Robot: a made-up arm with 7 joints. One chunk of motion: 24 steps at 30 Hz.
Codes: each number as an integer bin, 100 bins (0 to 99) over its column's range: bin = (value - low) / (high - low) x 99, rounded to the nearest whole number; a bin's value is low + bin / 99 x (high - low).
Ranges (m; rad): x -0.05..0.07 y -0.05..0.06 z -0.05..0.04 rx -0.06..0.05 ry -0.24..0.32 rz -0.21..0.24
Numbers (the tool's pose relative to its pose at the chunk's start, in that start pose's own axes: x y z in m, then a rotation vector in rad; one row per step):
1: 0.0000 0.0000 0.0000 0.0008 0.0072 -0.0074
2: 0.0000 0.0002 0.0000 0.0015 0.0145 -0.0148
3: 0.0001 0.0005 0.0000 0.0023 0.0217 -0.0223
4: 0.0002 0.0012 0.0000 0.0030 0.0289 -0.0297
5: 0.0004 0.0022 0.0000 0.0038 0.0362 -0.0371
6: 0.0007 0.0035 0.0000 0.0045 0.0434 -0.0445
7: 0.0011 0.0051 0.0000 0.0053 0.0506 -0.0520
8: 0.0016 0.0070 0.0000 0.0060 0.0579 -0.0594
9: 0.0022 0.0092 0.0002 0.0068 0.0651 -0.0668
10: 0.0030 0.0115 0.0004 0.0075 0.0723 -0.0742
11: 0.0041 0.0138 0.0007 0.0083 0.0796 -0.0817
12: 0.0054 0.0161 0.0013 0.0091 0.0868 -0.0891
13: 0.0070 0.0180 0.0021 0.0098 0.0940 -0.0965
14: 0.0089 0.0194 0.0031 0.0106 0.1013 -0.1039
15: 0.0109 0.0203 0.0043 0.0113 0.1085 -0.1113
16: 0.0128 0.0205 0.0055 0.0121 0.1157 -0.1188
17: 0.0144 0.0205 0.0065 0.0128 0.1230 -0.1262
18: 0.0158 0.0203 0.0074 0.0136 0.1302 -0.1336
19: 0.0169 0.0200 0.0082 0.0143 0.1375 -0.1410
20: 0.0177 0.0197 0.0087 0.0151 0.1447 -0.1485
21: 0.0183 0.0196 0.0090 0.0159 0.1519 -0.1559
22: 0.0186 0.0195 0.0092 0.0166 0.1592 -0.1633
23: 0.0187 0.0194 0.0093 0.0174 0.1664 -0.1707
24: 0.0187 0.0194 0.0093 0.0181 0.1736 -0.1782
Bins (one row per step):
1: 41 45 55 55 44 45
2: 41 45 55 55 45 43
3: 41 45 55 56 46 41
4: 41 46 55 57 48 40
5: 42 47 55 57 49 38
6: 42 48 55 58 50 36
7: 42 50 55 59 51 35
8: 43 51 55 59 53 33
9: 43 53 55 60 54 32
10: 44 55 55 61 55 30
11: 45 57 56 61 57 28
12: 46 59 56 62 58 27
13: 47 61 57 63 59 25
14: 49 62 58 64 60 23
15: 50 63 60 64 62 22
16: 52 63 61 65 63 20
17: 53 63 62 66 64 18
18: 54 63 63 66 65 17
19: 55 63 64 67 67 15
20: 56 63 65 68 68 14
21: 56 63 65 68 69 12
22: 57 63 65 69 71 10
23: 57 62 65 70 72 9
24: 57 62 65 70 73 7

